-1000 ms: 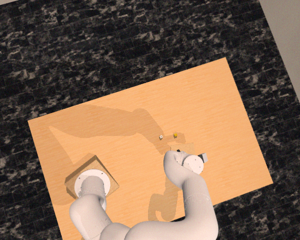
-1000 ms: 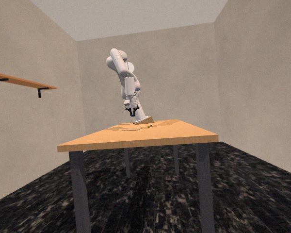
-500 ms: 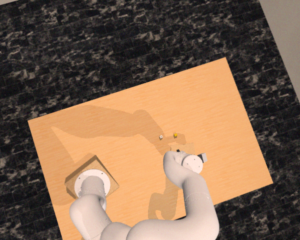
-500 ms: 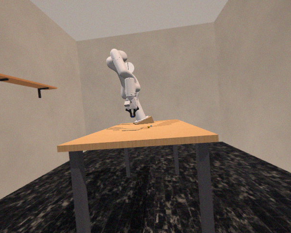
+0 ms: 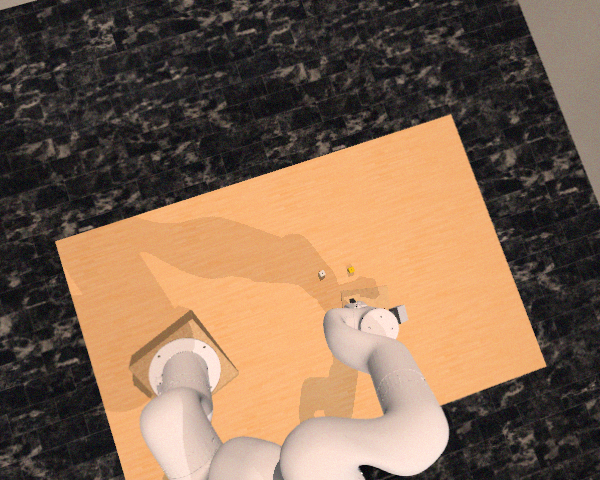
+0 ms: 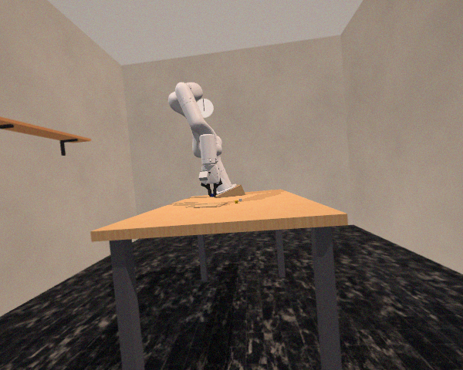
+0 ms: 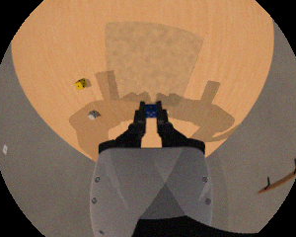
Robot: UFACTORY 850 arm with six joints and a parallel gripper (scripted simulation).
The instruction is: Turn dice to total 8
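Now: the tan mat 6 cm below my hand, 5 cm ahead of it and 1 cm to the left of it. Round my hand: white die (14 cm to the left, 6 cm below, 6 cm behind); blue die (1 cm below); yellow die (14 cm to the left, 6 cm below, 3 cm ahead).
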